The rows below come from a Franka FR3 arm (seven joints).
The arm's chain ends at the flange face. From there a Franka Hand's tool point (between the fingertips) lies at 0.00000 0.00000 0.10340 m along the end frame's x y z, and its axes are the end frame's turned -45 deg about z.
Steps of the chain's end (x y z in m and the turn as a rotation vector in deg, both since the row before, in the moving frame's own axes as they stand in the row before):
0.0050 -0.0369 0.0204 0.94 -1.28 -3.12
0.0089 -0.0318 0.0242 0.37 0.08 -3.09
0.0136 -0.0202 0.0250 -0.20 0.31 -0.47
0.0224 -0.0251 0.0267 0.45 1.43 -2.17
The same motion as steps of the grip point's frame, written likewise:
0.0291 -0.0254 0.0204 1.57 -0.24 -3.12
0.0293 -0.0166 0.0242 0.21 0.32 -3.09
0.0240 -0.0040 0.0250 -0.36 0.08 -0.47
0.0360 -0.0007 0.0267 -0.69 1.33 -2.17

